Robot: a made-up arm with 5 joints. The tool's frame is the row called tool.
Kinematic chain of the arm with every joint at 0, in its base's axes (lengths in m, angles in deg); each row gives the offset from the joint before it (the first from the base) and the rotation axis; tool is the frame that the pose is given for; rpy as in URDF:
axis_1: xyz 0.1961 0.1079 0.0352 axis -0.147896 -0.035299 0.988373
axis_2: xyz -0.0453 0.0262 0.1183 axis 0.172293 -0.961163 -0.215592
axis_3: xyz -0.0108 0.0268 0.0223 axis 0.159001 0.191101 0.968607
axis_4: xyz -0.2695 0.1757 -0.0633 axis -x
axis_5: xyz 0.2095 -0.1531 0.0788 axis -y
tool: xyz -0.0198 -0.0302 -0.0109 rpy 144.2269 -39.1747 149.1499
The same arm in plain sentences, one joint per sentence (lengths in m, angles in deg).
The arm has five revolute joints in a row. What follows holds with every joint at zero, and every direction is one of the base frame's.
The first joint is mounted 0.1961 m along +x and 0.1079 m along +y and 0.0352 m along +z from the base frame's origin and rotates about the direction (-0.147896, -0.035299, 0.988373).
The second joint is mounted 0.0453 m along -x and 0.0262 m along +y and 0.1183 m along +z from the first joint and rotates about the direction (0.172293, -0.961163, -0.215592).
The third joint is mounted 0.0108 m along -x and 0.0268 m along +y and 0.0223 m along +z from the second joint and rotates about the direction (0.159001, 0.191101, 0.968607).
The fourth joint is mounted 0.2695 m along -x and 0.1757 m along +y and 0.0633 m along -z from the third joint and rotates about -x.
The fifth joint is mounted 0.2095 m along +x and 0.1531 m along -y and 0.0788 m along +z from the fourth joint and rotates about -y.
The tool frame, which is the frame that the pose is given for, is mounted 0.0198 m along -x and 0.0302 m along -y and 0.0109 m along -z from the fifth joint; its axes are the base frame's turned by roll 144.23, pitch -39.17 and yaw 149.15 deg (as in URDF: about the fixed x, then y, then z).

